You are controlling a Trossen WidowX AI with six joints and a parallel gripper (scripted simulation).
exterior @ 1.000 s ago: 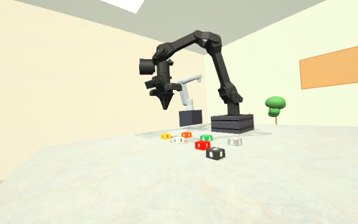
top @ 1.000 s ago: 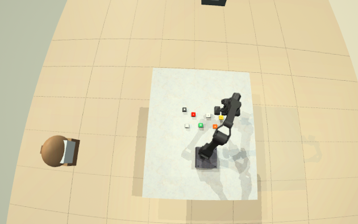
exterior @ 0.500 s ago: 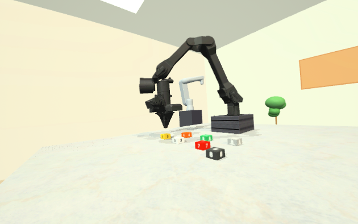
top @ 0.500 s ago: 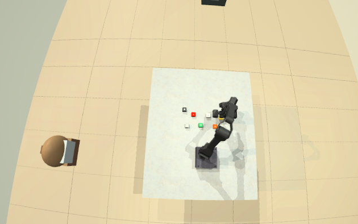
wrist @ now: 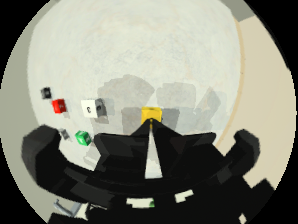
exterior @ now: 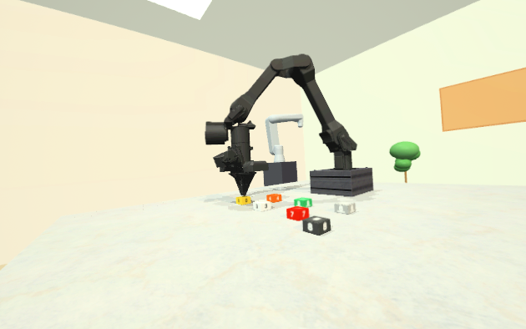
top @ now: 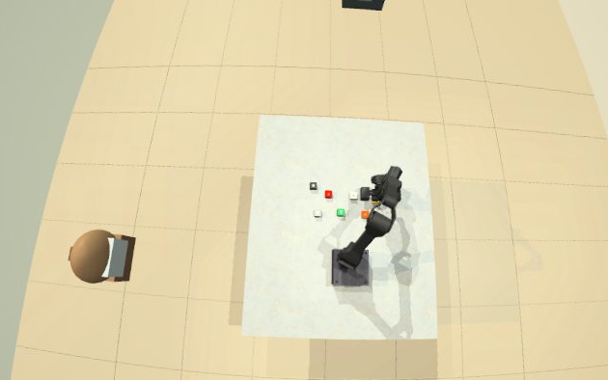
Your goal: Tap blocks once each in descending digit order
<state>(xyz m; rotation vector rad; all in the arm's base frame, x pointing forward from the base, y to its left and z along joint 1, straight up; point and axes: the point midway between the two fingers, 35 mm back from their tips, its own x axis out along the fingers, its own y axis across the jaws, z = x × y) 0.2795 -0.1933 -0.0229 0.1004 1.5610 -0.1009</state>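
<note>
Now: gripper tip 10 mm above the yellow block. From my gripper tip the other things lie so: white block 30 mm ahead, 110 mm to the left, 10 mm below; then green block 50 mm behind, 180 mm to the left, 10 mm below; then orange block 70 mm behind, 60 mm to the left, 10 mm below.
</note>
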